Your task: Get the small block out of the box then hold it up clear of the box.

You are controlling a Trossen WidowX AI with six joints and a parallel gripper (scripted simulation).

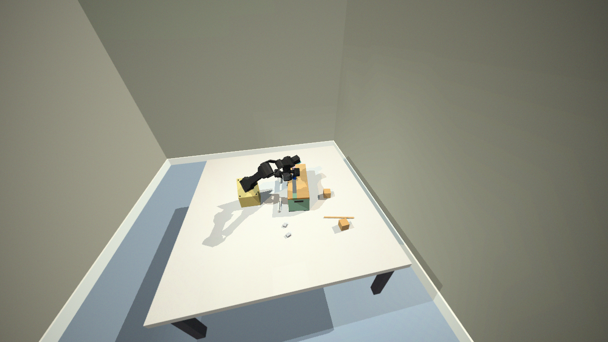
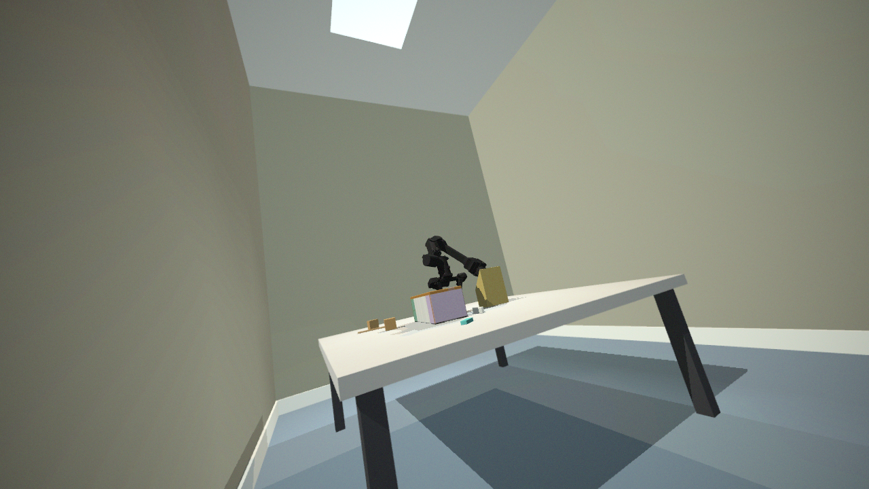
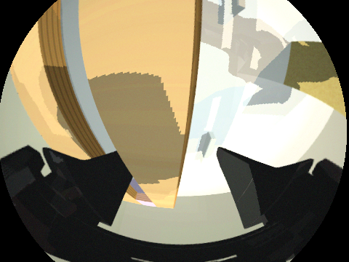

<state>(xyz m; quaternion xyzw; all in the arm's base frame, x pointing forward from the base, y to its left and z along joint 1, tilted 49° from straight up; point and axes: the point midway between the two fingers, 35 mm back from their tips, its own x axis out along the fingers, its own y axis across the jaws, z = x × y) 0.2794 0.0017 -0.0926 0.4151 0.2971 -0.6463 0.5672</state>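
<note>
Now: the small blue block 6 cm ahead of my gripper tip and 1 cm to the left of it. The rest, counted from my gripper tip: teal piece 14 cm ahead, 30 cm to the left, 8 cm below; thin wooden stick 27 cm ahead, 39 cm to the right, 9 cm below; box 2 cm ahead, 7 cm to the right, 3 cm below.
</note>
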